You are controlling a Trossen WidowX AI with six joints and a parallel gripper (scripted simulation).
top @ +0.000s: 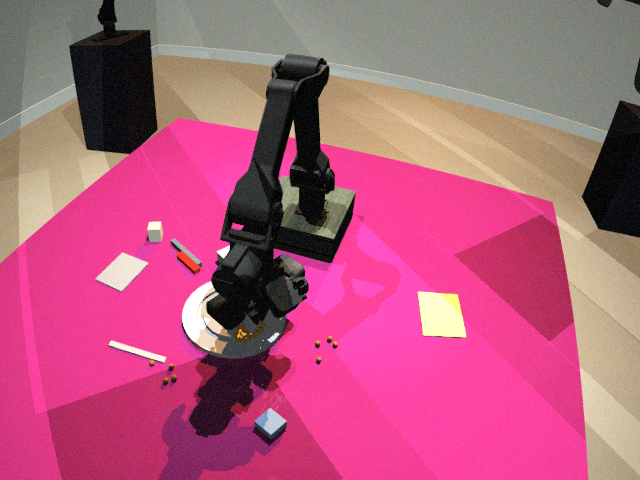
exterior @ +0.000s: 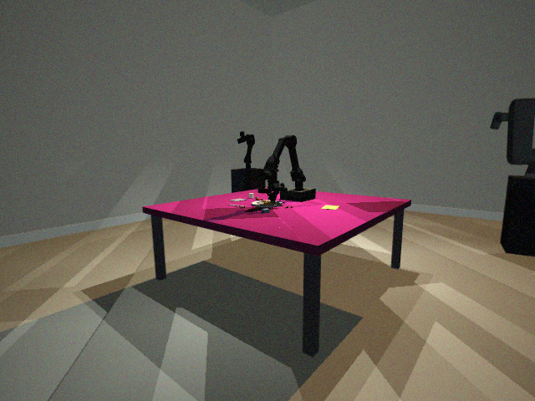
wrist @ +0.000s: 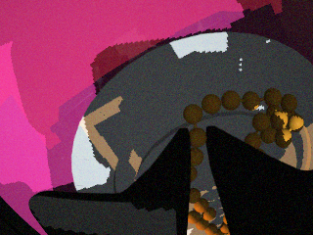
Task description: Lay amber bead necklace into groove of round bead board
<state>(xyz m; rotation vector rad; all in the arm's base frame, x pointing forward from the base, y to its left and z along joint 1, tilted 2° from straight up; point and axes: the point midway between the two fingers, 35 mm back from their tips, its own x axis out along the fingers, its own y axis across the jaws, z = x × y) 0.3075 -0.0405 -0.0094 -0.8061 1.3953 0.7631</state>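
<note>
Now: the round bead board 5 cm to the right of my gripper tip, 1 cm below it and 1 cm behind it. Round my gripper tip: white block 16 cm behind, 11 cm to the right; then blue block 20 cm ahead, 7 cm to the left, 1 cm below; then white strip 20 cm to the right, 12 cm ahead, 1 cm below.
</note>
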